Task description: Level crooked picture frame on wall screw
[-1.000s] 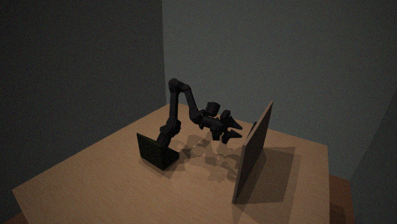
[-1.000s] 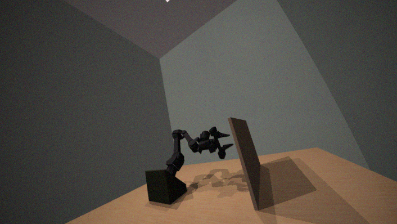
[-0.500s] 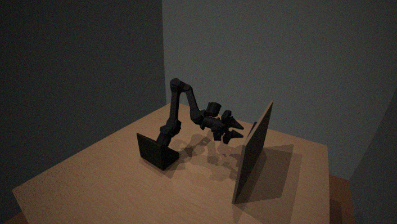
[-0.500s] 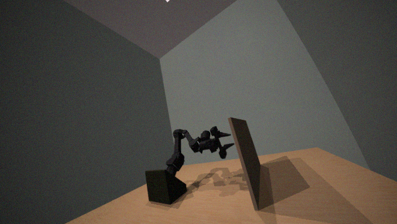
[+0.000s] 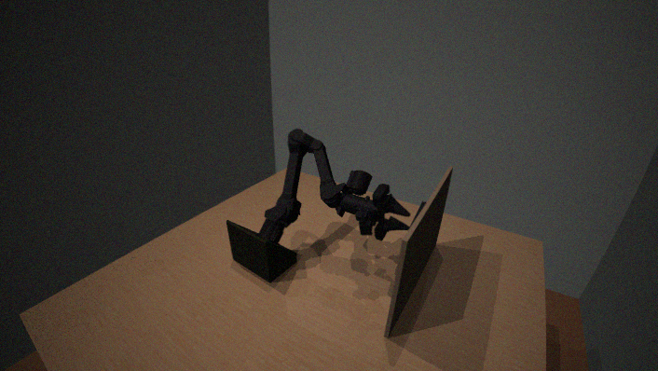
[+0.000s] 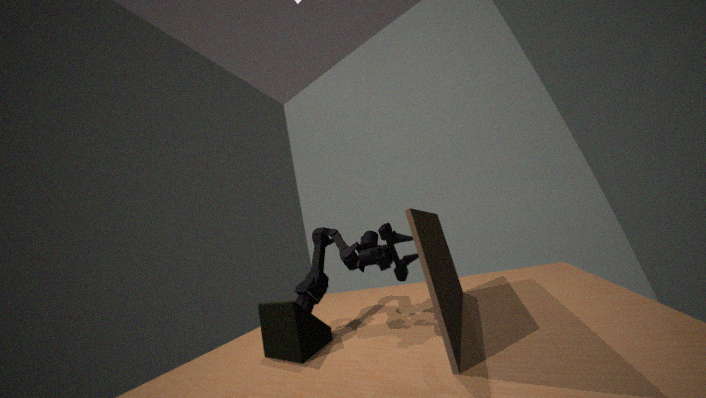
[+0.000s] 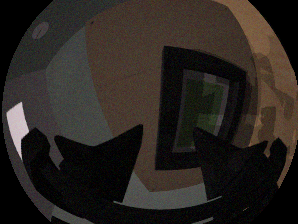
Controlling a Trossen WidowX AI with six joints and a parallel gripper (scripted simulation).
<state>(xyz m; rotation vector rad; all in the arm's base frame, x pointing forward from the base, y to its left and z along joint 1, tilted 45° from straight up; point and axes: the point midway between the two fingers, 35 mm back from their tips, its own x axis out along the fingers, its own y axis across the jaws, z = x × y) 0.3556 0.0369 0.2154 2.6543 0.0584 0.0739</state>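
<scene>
The picture frame is 3 cm ahead of my gripper tip, 2 cm to the left of it and 5 cm below it. The rest, counted from my gripper tip: wall panel (4 cm ahead, 2 cm to the left, 6 cm below).
</scene>
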